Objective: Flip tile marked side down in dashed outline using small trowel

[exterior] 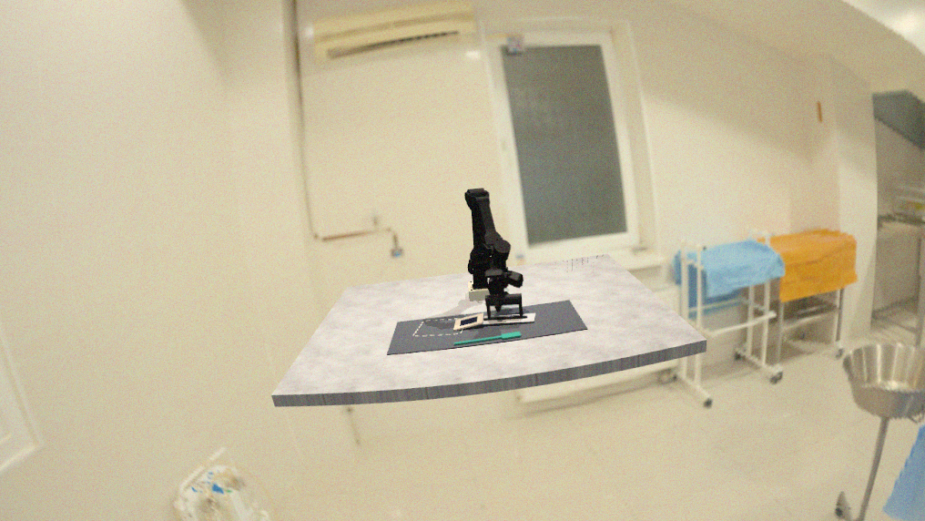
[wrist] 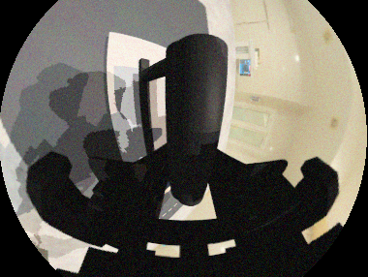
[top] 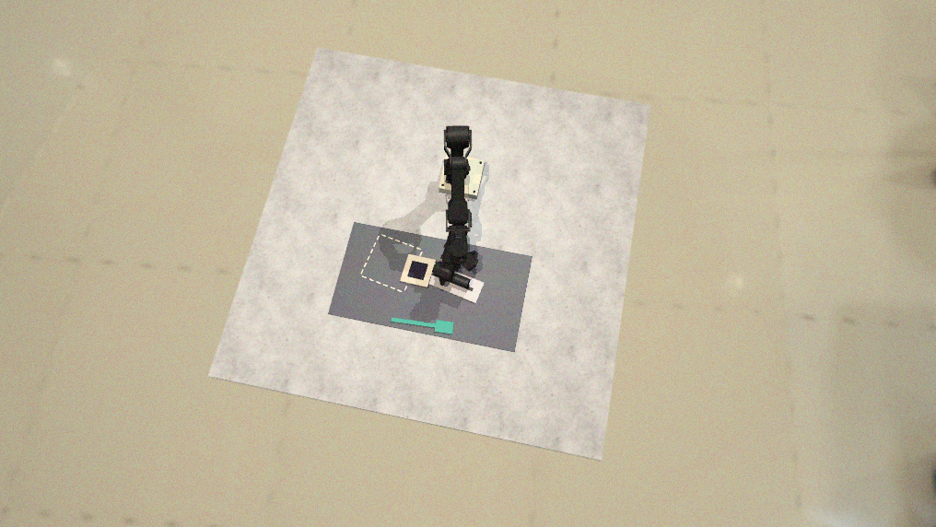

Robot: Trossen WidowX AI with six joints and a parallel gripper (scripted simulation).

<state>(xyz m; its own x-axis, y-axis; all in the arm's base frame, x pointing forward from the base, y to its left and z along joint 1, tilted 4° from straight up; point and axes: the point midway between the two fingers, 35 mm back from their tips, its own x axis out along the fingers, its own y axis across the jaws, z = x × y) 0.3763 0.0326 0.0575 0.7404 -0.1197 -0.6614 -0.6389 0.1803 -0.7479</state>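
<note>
The dark grey mat is 5 cm to the right of my gripper tip and 8 cm below it. From my gripper tip the other things lie so: trowel 14 cm ahead, 3 cm to the right, 5 cm below; cream tile 4 cm behind, 10 cm to the right, 4 cm below.
</note>
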